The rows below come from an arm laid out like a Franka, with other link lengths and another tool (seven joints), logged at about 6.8 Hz.
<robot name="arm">
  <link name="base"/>
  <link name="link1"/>
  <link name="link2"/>
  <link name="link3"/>
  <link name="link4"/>
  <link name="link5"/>
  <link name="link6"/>
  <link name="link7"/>
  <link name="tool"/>
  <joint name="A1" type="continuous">
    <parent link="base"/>
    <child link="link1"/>
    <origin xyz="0 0 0.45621" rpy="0 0 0"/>
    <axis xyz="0 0 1"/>
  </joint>
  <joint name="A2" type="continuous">
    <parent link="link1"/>
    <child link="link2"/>
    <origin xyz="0 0 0" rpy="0 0 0"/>
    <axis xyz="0 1 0"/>
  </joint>
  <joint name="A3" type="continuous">
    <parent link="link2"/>
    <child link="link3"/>
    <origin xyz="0 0 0.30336" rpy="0 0 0"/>
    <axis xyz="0 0 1"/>
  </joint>
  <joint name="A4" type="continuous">
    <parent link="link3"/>
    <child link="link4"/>
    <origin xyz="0.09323 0 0" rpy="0 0 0"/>
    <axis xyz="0 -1 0"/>
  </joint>
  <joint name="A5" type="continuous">
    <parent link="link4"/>
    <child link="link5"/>
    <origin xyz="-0.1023 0 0.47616" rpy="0 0 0"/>
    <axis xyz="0 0 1"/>
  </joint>
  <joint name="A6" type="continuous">
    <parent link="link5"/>
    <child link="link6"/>
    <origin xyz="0 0 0" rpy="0 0 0"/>
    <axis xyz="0 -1 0"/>
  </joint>
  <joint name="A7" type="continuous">
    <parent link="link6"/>
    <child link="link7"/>
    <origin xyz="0.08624 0 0" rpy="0 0 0"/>
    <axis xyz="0 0 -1"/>
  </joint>
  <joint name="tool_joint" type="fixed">
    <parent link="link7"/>
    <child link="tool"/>
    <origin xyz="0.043 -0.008 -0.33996" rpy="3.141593 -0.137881 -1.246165"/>
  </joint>
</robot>
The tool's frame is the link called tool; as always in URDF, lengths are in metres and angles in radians. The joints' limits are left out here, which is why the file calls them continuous.
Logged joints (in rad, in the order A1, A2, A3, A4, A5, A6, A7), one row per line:
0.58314, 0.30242, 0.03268, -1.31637, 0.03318, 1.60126, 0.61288
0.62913, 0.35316, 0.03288, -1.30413, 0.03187, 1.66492, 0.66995
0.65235, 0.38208, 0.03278, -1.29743, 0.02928, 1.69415, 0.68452
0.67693, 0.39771, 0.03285, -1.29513, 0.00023, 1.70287, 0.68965
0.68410, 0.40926, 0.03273, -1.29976, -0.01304, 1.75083, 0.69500
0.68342, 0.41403, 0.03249, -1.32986, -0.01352, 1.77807, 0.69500
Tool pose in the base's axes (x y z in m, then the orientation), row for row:
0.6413, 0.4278, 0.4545, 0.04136, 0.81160, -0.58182, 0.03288
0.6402, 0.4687, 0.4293, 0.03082, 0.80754, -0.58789, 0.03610
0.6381, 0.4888, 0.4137, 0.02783, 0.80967, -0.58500, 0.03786
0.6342, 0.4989, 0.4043, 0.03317, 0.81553, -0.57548, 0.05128
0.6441, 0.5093, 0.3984, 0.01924, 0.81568, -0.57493, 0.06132
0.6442, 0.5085, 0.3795, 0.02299, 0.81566, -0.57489, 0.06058
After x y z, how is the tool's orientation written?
As a quaternion, w x y z.
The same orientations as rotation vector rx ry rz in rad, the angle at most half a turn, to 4 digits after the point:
2.4847, -1.7812, 0.1007
2.4884, -1.8115, 0.1112
2.4996, -1.8060, 0.1169
2.5093, -1.7707, 0.1578
2.5316, -1.7844, 0.1903
2.5256, -1.7801, 0.1876

